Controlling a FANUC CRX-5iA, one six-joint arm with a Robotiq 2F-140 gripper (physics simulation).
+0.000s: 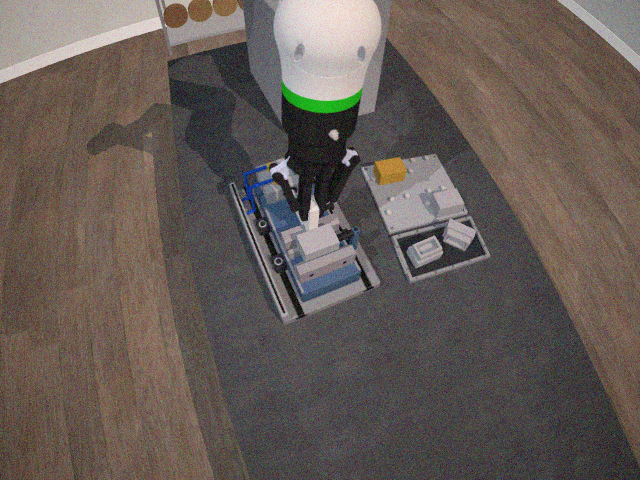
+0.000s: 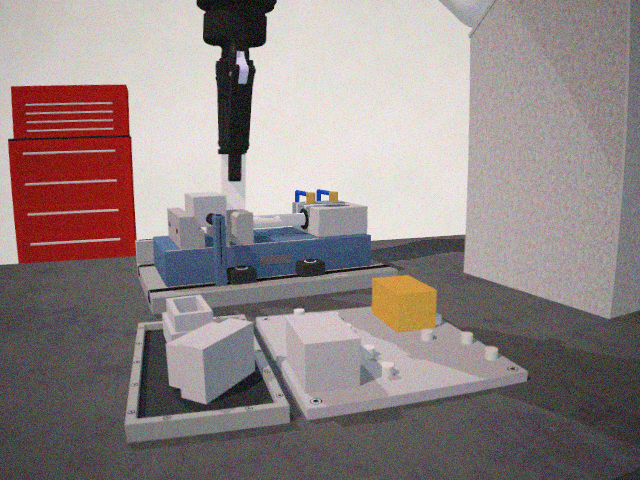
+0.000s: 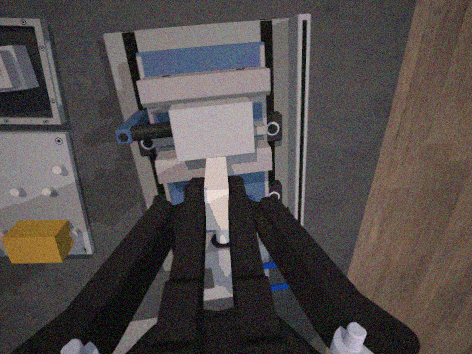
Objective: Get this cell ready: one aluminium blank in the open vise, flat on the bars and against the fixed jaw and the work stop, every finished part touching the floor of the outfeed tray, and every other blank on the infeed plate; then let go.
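Frame: origin at the arm's base, x ahead, y left, z up, level; centimetres.
Seen in the pictures: gripper, fingertip midpoint: (image 1: 309, 227) (image 2: 232, 208) (image 3: 216, 165).
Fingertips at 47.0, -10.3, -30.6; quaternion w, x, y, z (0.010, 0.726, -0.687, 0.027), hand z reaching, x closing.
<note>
Pixels of each thing's top centre, then the offset from my fingertips to it, as dx, dy, dz.
- aluminium blank, top centre: (image 3: 213, 132) (image 2: 204, 194) (image 1: 317, 238) +3.4, +0.4, +2.0
- vise, top centre: (image 3: 225, 201) (image 2: 259, 204) (image 1: 299, 211) -3.5, -0.9, +0.3
- black work stop rod, top centre: (image 3: 152, 133) (image 1: 343, 234) +2.7, +5.2, +0.0
- pocketed part, top centre: (image 2: 188, 304) (image 1: 427, 246) +6.5, +21.2, -5.5
- infeed plate, top centre: (image 2: 374, 342) (image 1: 415, 189) -8.6, +25.8, -8.8
- grey blank, top centre: (image 2: 321, 326) (image 1: 448, 198) -2.6, +30.3, -5.2
- orange block, top centre: (image 2: 403, 283) (image 3: 32, 250) (image 1: 391, 165) -13.3, +21.2, -5.2
My gripper (image 1: 314, 209) (image 2: 234, 165) (image 3: 216, 165) is shut on an upright pale bar (image 1: 313, 218) (image 2: 234, 192) (image 3: 216, 172), whose lower end is near the blank and the moving jaw; contact is unclear. An aluminium blank (image 1: 317, 241) (image 2: 199, 204) (image 3: 212, 130) sits between the jaws of the vise (image 1: 330, 281) (image 2: 310, 249) (image 3: 200, 60). The black work stop rod (image 3: 152, 131) reaches its side. Its underside is hidden. In the outfeed tray (image 1: 445, 268) (image 2: 206, 423), one pocketed part (image 1: 426, 250) (image 2: 188, 312) faces up; another part (image 1: 459, 234) (image 2: 211, 356) looks tilted.
The infeed plate (image 1: 413, 219) (image 2: 439, 379) (image 3: 30, 150) bears a grey blank (image 1: 448, 202) (image 2: 323, 351), an orange block (image 1: 390, 170) (image 2: 403, 302) (image 3: 37, 241) and several pegs. It stands beside the tray. A red cabinet (image 2: 72, 196) stands behind the vise.
</note>
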